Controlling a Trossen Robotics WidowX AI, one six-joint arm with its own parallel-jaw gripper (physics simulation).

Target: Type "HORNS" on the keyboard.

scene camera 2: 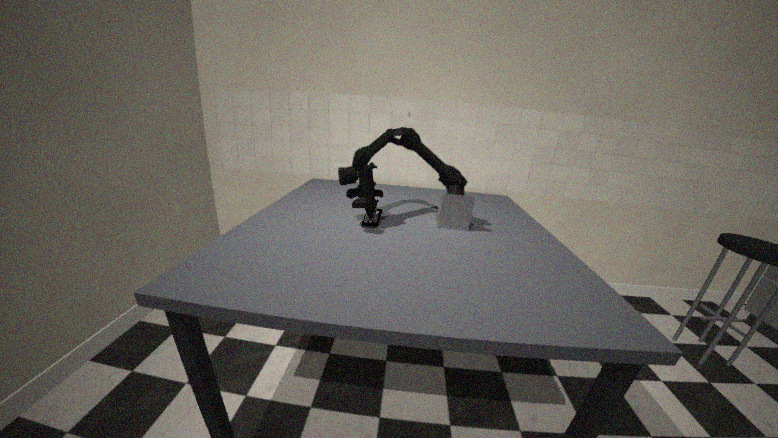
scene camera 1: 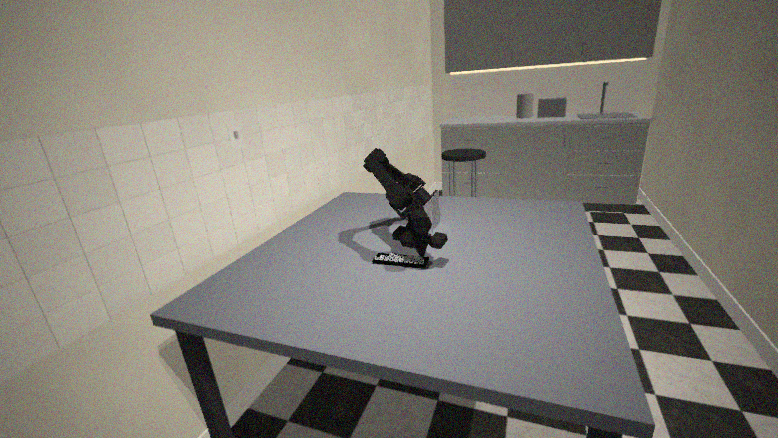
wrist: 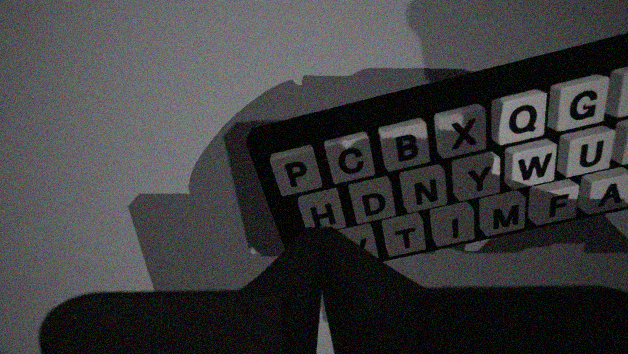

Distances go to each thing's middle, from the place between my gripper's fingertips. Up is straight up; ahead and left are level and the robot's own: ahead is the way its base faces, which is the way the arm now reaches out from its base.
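N key (wrist: pixel 423 188): my hand 40 mm to the left of it, 10 mm short of it, 10 mm above it. H key (wrist: pixel 320 209): 10 mm below my hand.
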